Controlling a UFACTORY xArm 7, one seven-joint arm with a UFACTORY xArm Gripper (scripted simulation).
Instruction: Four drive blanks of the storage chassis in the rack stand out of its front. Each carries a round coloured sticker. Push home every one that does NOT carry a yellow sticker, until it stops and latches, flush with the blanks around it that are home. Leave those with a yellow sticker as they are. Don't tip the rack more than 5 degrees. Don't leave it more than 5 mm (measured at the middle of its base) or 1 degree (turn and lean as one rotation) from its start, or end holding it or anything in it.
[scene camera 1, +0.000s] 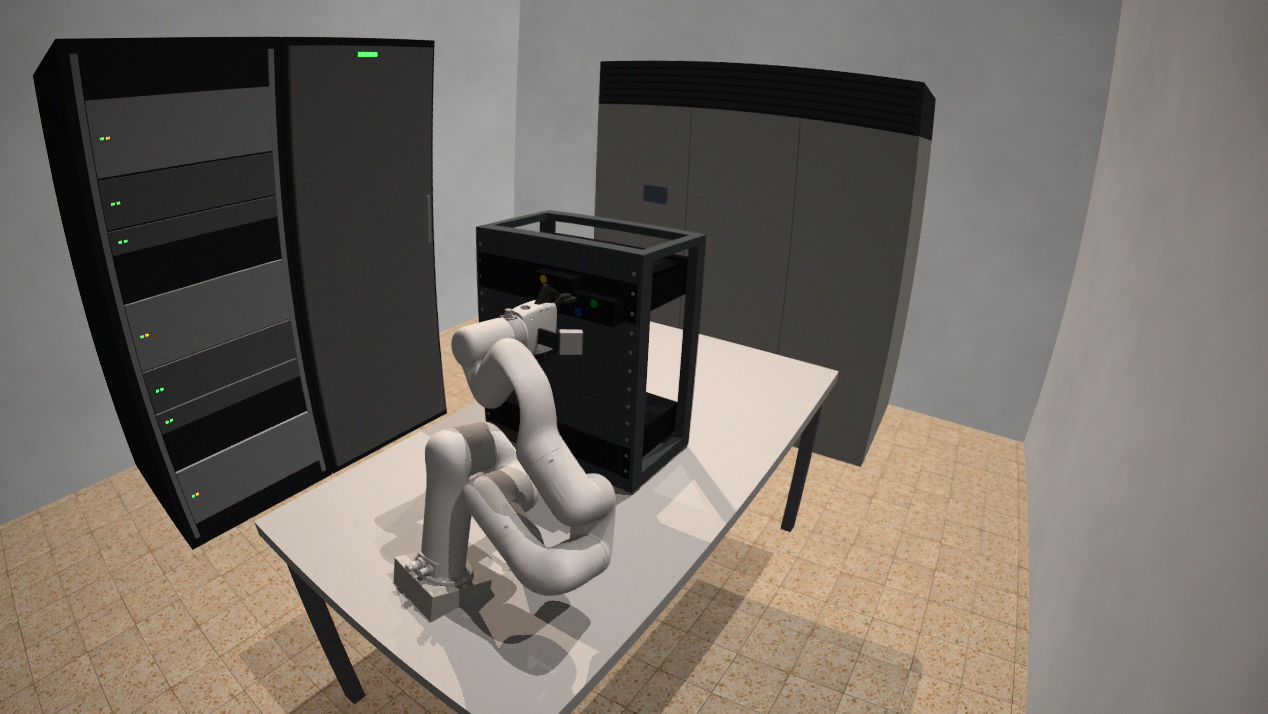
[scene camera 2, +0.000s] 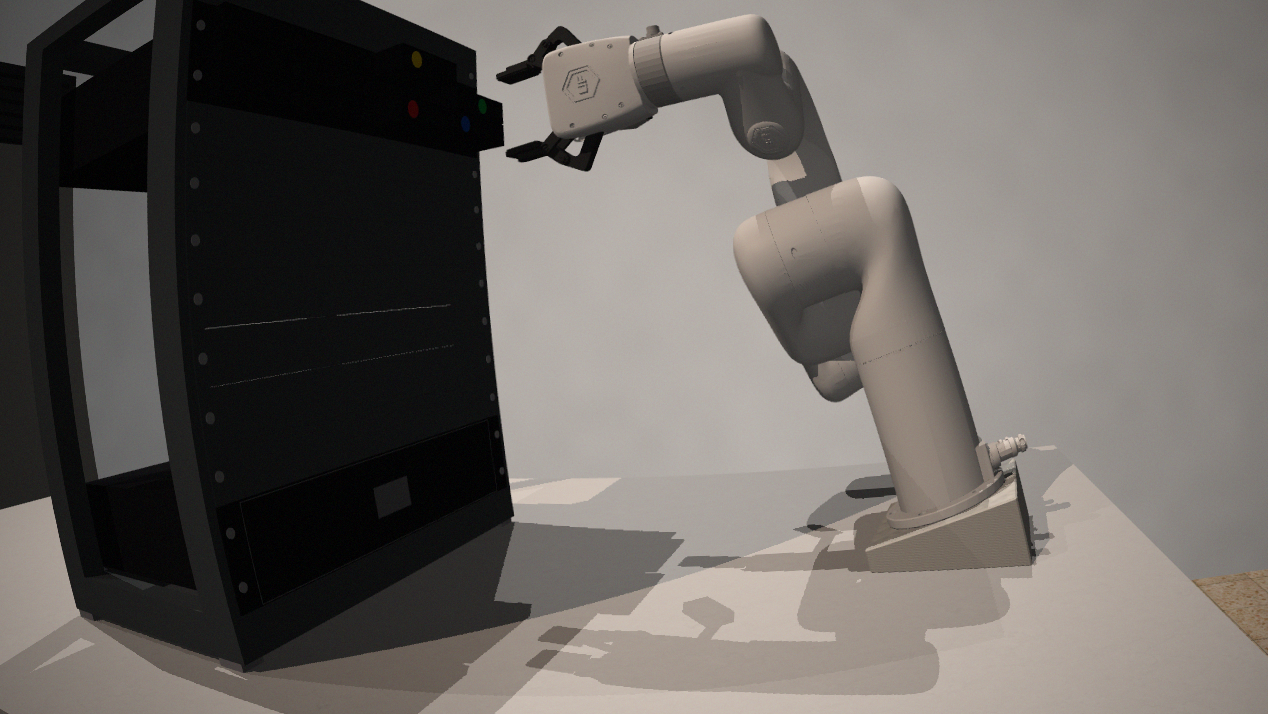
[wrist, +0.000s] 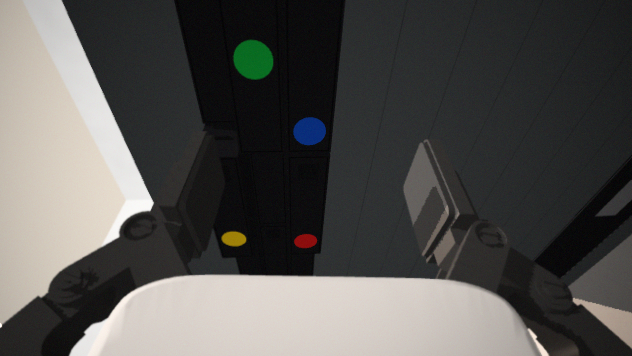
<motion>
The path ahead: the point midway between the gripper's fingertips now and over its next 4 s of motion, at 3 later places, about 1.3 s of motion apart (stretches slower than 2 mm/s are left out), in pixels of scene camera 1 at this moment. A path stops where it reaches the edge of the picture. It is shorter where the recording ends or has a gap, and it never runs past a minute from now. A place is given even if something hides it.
My gripper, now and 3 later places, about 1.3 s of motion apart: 570, 318; 589, 308; 536, 313; 551, 306
</motion>
